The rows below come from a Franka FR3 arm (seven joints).
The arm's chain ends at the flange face. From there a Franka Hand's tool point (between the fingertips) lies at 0.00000 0.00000 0.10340 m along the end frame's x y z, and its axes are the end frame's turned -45 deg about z.
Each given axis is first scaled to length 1.
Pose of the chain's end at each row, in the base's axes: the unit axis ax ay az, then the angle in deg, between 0 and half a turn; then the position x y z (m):
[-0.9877, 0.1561, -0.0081, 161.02, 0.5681, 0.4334, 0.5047]
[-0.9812, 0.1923, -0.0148, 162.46, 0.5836, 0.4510, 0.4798]
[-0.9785, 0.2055, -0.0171, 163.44, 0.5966, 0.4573, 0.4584]
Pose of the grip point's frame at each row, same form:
[-0.9698, -0.2332, -0.0713, 162.83, 0.5750, 0.4664, 0.4069]
[-0.9777, -0.1973, -0.0725, 164.45, 0.5925, 0.4810, 0.3813]
[-0.9803, -0.1842, -0.0713, 165.46, 0.6060, 0.4854, 0.3593]

